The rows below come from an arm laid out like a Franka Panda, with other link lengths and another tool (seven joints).
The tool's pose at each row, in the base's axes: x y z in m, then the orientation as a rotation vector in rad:
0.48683 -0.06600 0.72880 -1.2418 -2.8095 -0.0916
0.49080 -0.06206 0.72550 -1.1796 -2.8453 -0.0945
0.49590 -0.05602 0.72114 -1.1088 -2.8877 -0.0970
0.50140 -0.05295 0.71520 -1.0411 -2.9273 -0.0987
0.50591 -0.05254 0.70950 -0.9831 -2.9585 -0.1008
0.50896 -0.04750 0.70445 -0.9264 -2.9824 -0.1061
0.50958 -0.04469 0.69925 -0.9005 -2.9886 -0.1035
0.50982 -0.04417 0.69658 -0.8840 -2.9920 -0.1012
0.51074 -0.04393 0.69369 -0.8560 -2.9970 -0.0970
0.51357 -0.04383 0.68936 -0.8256 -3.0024 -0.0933
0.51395 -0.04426 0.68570 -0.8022 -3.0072 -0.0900
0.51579 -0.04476 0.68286 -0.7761 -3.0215 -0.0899
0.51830 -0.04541 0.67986 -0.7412 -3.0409 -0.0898
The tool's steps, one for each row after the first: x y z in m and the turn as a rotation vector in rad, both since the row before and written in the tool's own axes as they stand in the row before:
-0.00005 0.00550 0.00346 -0.0030 -0.0064 -0.0466
0.00031 0.00772 0.00466 -0.0042 -0.0108 -0.0531
-0.00243 0.00571 0.00604 -0.0040 -0.0114 -0.0502
-0.00354 0.00289 0.00567 -0.0036 -0.0087 -0.0421
0.00036 0.00558 0.00538 -0.0041 -0.0032 -0.0395
0.00089 0.00235 0.00539 0.0024 0.0017 -0.0169
-0.00001 0.00041 0.00270 0.0020 0.0014 -0.0107
-0.00075 0.00054 0.00290 0.0038 0.0028 -0.0180
-0.00252 0.00135 0.00431 0.0035 0.0029 -0.0196
-0.00070 -0.00036 0.00362 0.0027 0.0014 -0.0152
-0.00196 0.00035 0.00278 -0.0013 -0.0066 -0.0187
-0.00261 0.00049 0.00294 -0.0019 -0.0094 -0.0250

